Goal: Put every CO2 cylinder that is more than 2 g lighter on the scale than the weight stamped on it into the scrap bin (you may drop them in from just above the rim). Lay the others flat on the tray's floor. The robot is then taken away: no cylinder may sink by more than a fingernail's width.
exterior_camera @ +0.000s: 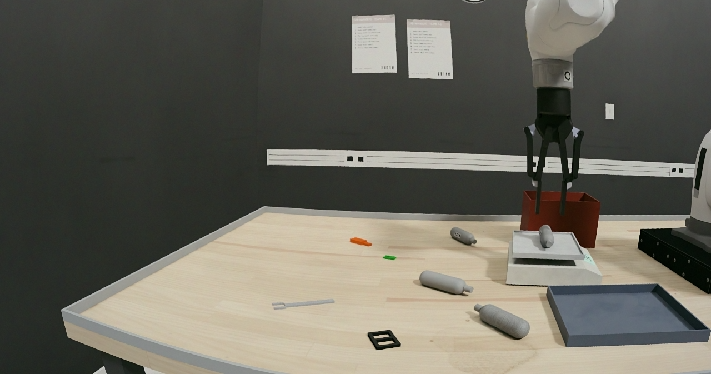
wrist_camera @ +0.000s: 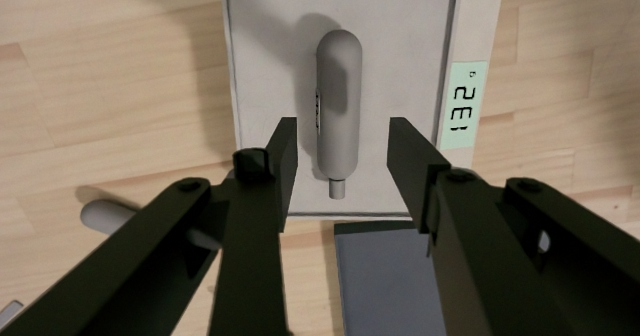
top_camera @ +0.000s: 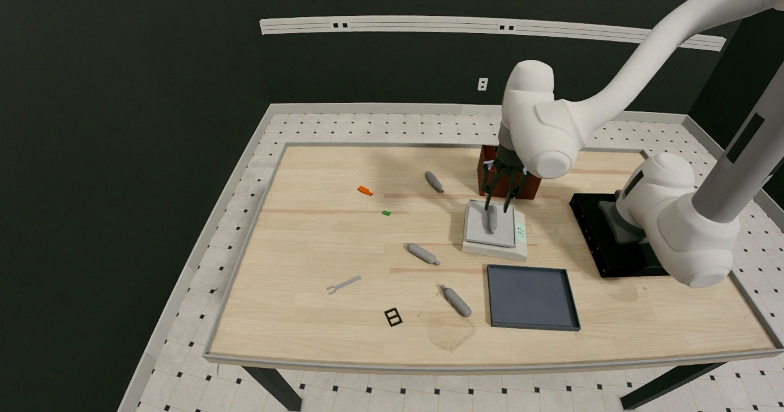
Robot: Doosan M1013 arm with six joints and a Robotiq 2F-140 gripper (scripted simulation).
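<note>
The grey scale platform lies 10 cm below my hand. From my hand the other things lie so: red scrap bin: 24 cm to the right, 12 cm below, 11 cm behind; then white scale: 12 cm below, 1 cm behind; then dark grey tray: 23 cm to the left, 15 cm below, 9 cm behind.
</note>
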